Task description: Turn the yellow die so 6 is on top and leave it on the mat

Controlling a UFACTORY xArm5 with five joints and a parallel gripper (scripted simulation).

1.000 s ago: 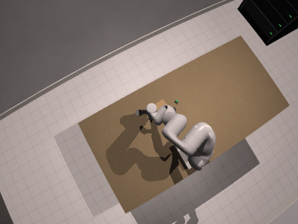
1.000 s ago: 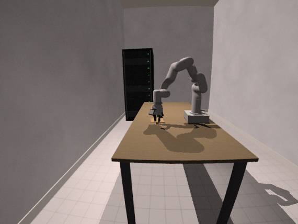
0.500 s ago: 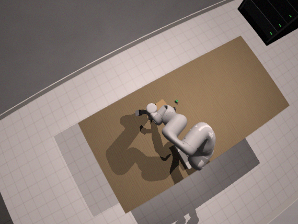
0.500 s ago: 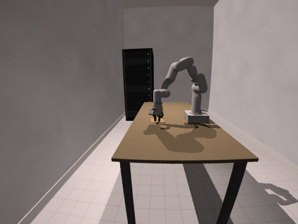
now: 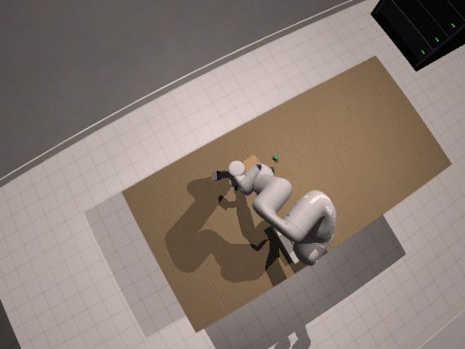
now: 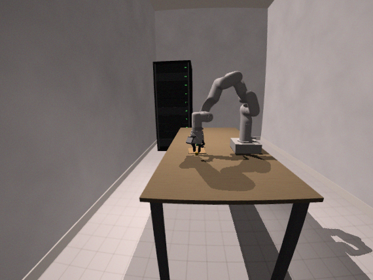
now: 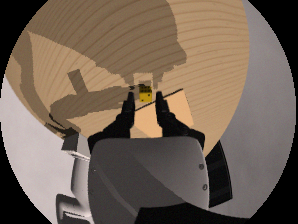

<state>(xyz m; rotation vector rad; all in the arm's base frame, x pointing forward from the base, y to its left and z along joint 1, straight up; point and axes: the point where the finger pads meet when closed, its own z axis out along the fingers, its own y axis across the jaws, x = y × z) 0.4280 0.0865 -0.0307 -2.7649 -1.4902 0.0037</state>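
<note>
The yellow die lies 40 mm below my hand. Also, from my hand: green die 260 mm to the right, 40 mm below, 40 mm behind; then black die 200 mm to the right, 80 mm behind, 40 mm below; then tan mat 100 mm to the right, 40 mm below, 10 mm behind.
</note>
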